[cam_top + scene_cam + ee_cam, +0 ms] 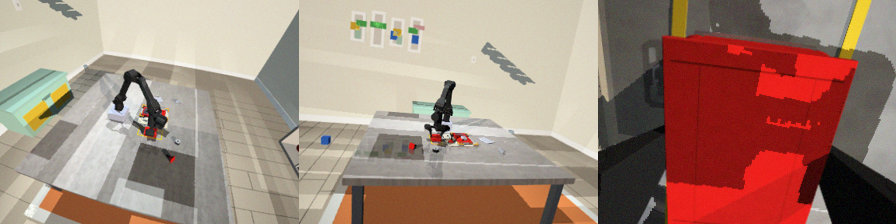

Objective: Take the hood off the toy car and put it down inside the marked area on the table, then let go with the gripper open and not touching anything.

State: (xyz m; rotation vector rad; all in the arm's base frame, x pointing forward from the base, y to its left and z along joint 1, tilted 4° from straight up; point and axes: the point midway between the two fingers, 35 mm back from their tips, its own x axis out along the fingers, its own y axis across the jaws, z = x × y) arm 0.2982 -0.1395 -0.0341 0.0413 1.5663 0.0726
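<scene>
My gripper tip is right at the red hood. Also, from my gripper tip: grey wheel: 21 cm ahead, 4 cm to the right.
</scene>
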